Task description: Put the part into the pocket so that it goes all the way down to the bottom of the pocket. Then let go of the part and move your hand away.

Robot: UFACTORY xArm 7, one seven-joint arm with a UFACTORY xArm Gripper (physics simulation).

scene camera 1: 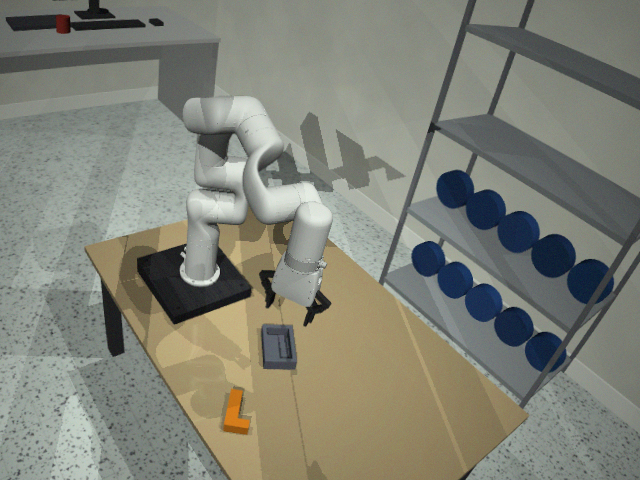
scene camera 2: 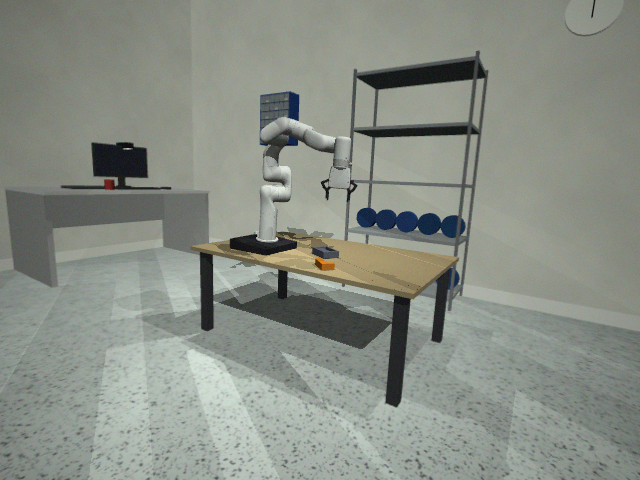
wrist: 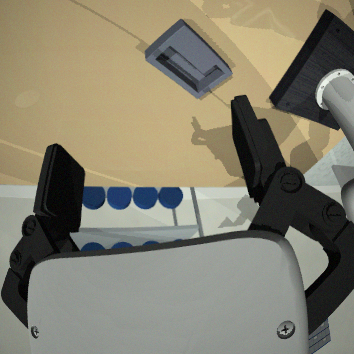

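Pixels of known places: gripper, between the fingertips: (scene camera 1: 288, 313) (scene camera 2: 337, 201) (wrist: 144, 135); arm's base, origin of its link: (scene camera 1: 199, 272) (scene camera 2: 267, 239) (wrist: 334, 88).
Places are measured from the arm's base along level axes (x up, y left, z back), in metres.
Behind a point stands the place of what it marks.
The orange L-shaped part (scene camera 1: 232, 410) {x -0.017, y -0.253, z -0.446 m} (scene camera 2: 324, 264) {x -0.020, y -0.287, z -0.471 m} lies flat on the table, near its left edge in scene camera 1. It does not show in the wrist view. The blue-grey block (scene camera 1: 269, 353) {x -0.011, y -0.052, z -0.373 m} (scene camera 2: 330, 254) {x -0.025, y -0.053, z -0.410 m} (wrist: 187, 37) {x -0.011, y -0.057, z -0.376 m} with the L-shaped pocket sits on the table between the part and the arm's base. Its pocket is empty. My gripper (scene camera 1: 288, 314) {x 0.254, y -0.122, z -0.458 m} (scene camera 2: 338, 199) {x 0.254, y -0.122, z -0.458 m} (wrist: 144, 135) {x 0.254, y -0.122, z -0.458 m} is wide open and empty, high above the table. It is tilted: the wrist view looks across the table toward the shelves, with the block at the top, beyond the fingertips.
The arm stands on a black base plate (scene camera 1: 155, 273) {x 0.001, y -0.117, z 0.075 m} (scene camera 2: 242, 243) {x -0.007, y -0.142, z 0.068 m} (wrist: 305, 75) {x -0.008, y -0.012, z -0.107 m} on the wooden table (scene camera 1: 361, 387) {x -0.047, y 0.086, z -0.608 m} (scene camera 2: 392, 263) {x -0.047, y 0.019, z -0.717 m}. A metal shelf rack (scene camera 1: 432, 127) (scene camera 2: 354, 103) with blue discs stands beyond the table. A grey desk (scene camera 1: 129, 38) (scene camera 2: 103, 209) stands farther off.
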